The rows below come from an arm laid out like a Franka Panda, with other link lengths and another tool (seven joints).
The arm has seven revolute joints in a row. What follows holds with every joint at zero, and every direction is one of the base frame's.
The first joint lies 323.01 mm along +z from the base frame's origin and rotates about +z.
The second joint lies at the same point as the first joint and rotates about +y.
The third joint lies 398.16 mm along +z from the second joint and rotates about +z.
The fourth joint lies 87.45 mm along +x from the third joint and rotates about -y.
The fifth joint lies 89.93 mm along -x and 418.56 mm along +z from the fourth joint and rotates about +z.
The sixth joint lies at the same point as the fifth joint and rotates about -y.
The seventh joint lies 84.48 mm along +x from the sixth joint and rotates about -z.
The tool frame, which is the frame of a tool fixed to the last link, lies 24 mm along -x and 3 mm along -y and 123.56 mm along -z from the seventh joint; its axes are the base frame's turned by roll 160.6, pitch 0 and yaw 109.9 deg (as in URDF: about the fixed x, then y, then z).
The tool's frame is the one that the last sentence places.
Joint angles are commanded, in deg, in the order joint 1, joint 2, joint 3, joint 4, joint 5, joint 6, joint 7. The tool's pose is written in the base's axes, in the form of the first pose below.
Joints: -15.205 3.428 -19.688 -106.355 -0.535 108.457 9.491
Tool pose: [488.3, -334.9, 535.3], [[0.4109, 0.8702, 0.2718], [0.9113, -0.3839, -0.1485], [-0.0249, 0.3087, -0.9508]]
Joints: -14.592 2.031 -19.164 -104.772 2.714 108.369 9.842
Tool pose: [496.6, -321.4, 562.3], [[0.4140, 0.8433, 0.3427], [0.9098, -0.3950, -0.1272], [0.0281, 0.3644, -0.9308]]
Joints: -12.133 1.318 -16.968 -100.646 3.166 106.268 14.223
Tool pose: [524.2, -279.7, 602.4], [[0.4078, 0.8275, 0.3860], [0.9122, -0.3875, -0.1329], [0.0396, 0.4063, -0.9129]]
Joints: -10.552 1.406 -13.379 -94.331 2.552 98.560 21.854
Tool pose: [544.2, -227.2, 646.9], [[0.4401, 0.8246, 0.3554], [0.8970, -0.4215, -0.1328], [0.0403, 0.3772, -0.9253]]
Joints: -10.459 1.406 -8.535 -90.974 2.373 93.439 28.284
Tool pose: [556.4, -175.7, 669.6], [[0.4610, 0.8265, 0.3229], [0.8865, -0.4454, -0.1256], [0.0401, 0.3441, -0.9381]]
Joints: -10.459 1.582 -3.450 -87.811 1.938 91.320 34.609
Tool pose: [569.8, -124.7, 692.0], [[0.4783, 0.8140, 0.3295], [0.8773, -0.4598, -0.1374], [0.0396, 0.3548, -0.9341]]
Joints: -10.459 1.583 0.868 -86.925 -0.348 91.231 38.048
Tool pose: [577.8, -85.9, 698.9], [[0.4653, 0.8185, 0.3369], [0.8851, -0.4343, -0.1672], [0.0094, 0.3760, -0.9266]]
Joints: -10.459 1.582 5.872 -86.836 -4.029 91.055 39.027
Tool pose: [582.2, -43.6, 699.1], [[0.4036, 0.8487, 0.3419], [0.9137, -0.3540, -0.1998], [-0.0486, 0.3930, -0.9183]]
